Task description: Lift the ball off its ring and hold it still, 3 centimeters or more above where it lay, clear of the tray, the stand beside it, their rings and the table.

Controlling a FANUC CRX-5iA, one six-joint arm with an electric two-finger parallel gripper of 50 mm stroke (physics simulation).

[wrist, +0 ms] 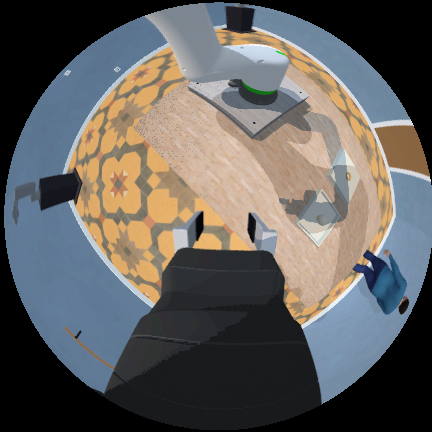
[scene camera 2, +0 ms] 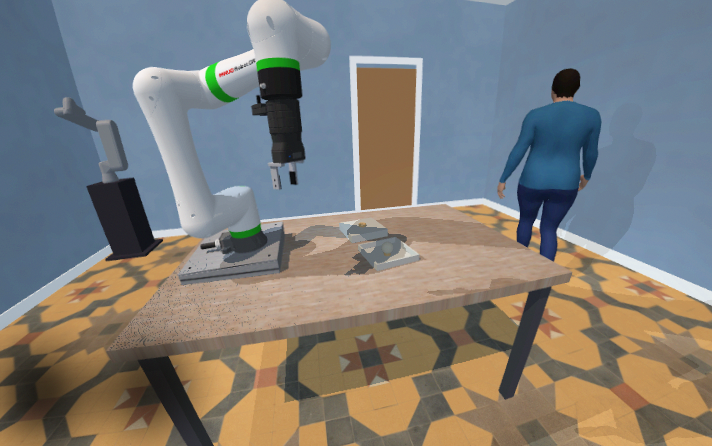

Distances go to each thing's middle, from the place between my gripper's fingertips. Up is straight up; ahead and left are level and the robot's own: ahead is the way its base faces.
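I see the shallow tray (scene camera 2: 402, 254) well below my hand, a long way ahead of it and a good way to the left of it. There is a grey stand (scene camera 2: 360, 230) too, and counting from my hand again I find it 35 cm below, 33 cm ahead and 49 cm to the left.
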